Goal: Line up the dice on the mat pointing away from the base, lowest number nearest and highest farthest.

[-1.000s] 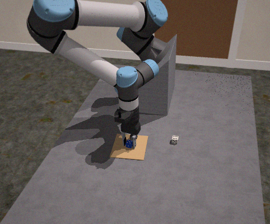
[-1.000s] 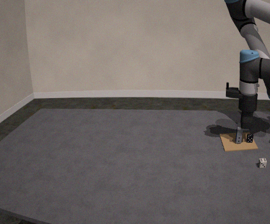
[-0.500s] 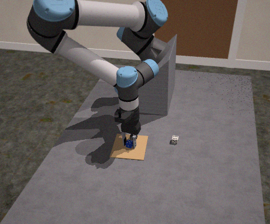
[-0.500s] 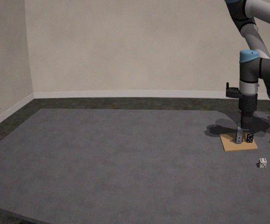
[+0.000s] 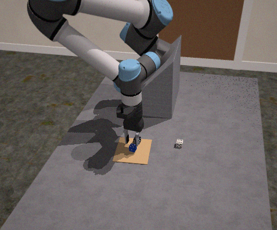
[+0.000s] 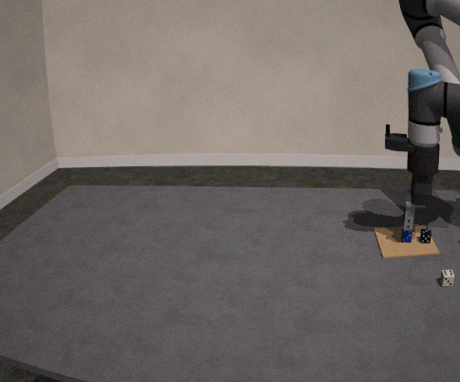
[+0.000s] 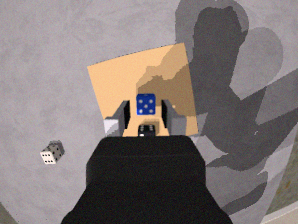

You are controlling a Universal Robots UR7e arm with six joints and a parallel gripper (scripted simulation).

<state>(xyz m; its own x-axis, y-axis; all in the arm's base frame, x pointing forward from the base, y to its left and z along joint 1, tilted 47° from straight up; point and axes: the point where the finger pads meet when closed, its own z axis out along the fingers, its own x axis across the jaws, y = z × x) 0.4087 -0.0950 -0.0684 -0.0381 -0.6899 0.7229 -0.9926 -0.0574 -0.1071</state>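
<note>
My gripper is now 40 mm above the blue die. Also, from my hand: white die 180 mm to the left, 80 mm behind, 50 mm below; then tan mat 60 mm below; then black die 50 mm behind, 40 mm below.
</note>
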